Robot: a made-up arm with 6 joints. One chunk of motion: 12 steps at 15 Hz.
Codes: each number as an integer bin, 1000 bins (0 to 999) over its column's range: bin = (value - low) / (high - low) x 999, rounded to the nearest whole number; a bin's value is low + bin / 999 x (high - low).
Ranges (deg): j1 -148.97..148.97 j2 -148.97..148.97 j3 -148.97..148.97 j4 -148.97..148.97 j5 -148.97..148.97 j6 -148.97..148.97
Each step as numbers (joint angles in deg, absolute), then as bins.
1 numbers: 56.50 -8.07 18.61 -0.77 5.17 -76.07
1 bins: 689 472 562 497 517 244
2 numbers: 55.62 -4.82 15.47 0.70 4.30 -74.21
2 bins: 686 483 551 502 514 251
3 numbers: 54.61 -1.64 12.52 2.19 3.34 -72.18
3 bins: 683 494 541 507 511 257
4 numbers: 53.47 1.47 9.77 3.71 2.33 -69.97
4 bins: 679 504 532 512 507 265
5 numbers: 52.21 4.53 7.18 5.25 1.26 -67.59
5 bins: 675 515 524 517 504 273
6 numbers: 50.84 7.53 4.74 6.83 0.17 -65.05
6 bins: 670 525 515 522 500 281
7 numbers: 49.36 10.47 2.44 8.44 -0.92 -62.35
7 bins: 665 535 508 528 496 290
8 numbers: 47.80 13.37 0.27 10.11 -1.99 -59.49
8 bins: 660 544 500 533 493 300
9 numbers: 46.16 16.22 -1.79 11.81 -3.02 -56.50
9 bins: 654 554 493 539 489 310
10 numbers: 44.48 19.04 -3.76 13.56 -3.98 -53.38
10 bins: 649 563 487 545 486 321
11 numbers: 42.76 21.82 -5.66 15.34 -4.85 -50.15
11 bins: 643 573 481 551 483 331
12 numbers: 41.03 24.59 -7.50 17.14 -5.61 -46.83
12 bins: 637 582 474 557 481 342
